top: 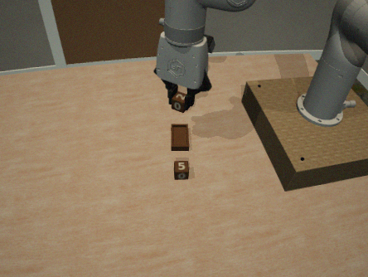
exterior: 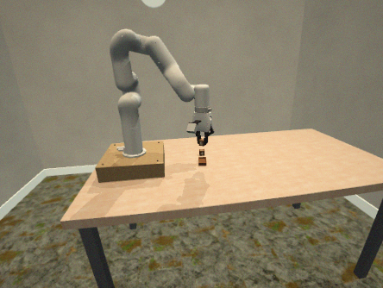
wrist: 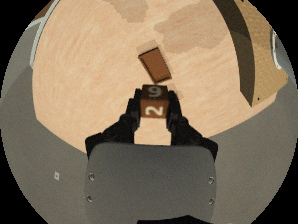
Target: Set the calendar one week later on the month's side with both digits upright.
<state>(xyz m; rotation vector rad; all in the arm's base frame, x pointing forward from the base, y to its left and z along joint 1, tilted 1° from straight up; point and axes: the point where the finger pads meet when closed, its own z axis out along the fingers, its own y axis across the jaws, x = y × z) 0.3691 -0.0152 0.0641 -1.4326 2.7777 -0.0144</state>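
Now: hand 130 mm above the brown tray. From my hand the other things lie so: cube (10 mm below).
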